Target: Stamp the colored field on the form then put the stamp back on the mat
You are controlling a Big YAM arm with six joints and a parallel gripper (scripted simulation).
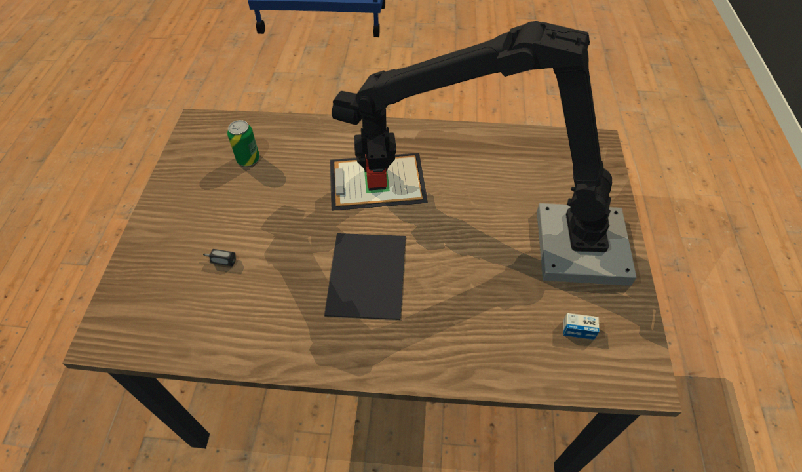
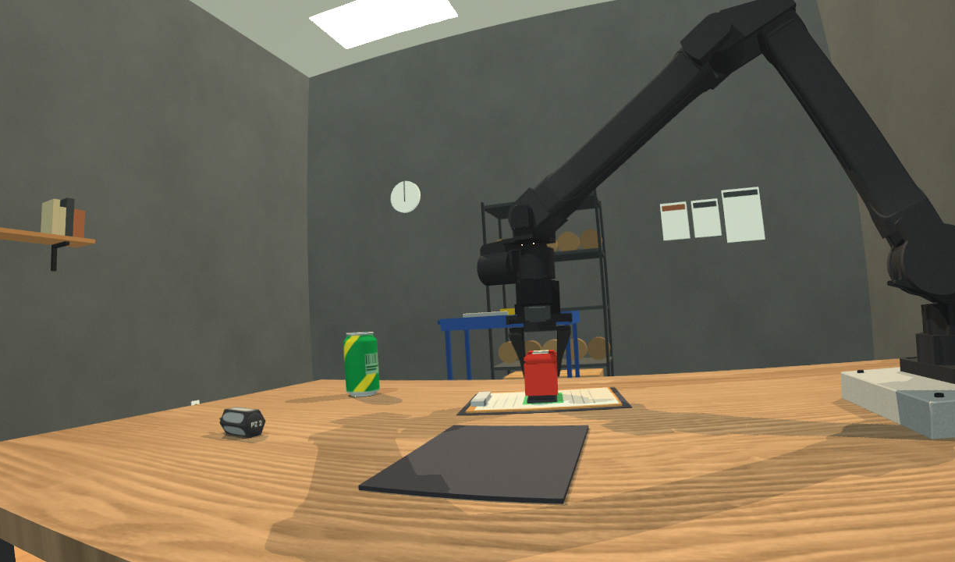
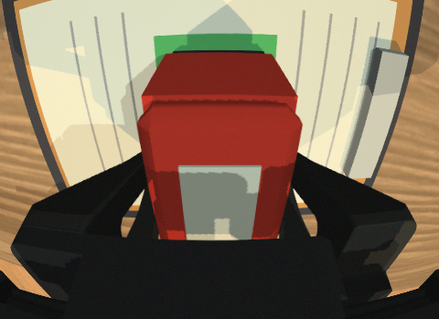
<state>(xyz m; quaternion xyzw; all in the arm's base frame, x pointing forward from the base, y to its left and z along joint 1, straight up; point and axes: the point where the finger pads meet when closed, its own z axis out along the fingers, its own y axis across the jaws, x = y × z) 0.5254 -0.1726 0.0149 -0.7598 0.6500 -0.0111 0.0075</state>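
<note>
Now: the red stamp 10 mm below my hand. Round my hand: form 40 mm below, 10 mm ahead; then dark mat 300 mm to the left, 40 mm below; then small black object 360 mm ahead, 280 mm to the left, 30 mm below.
</note>
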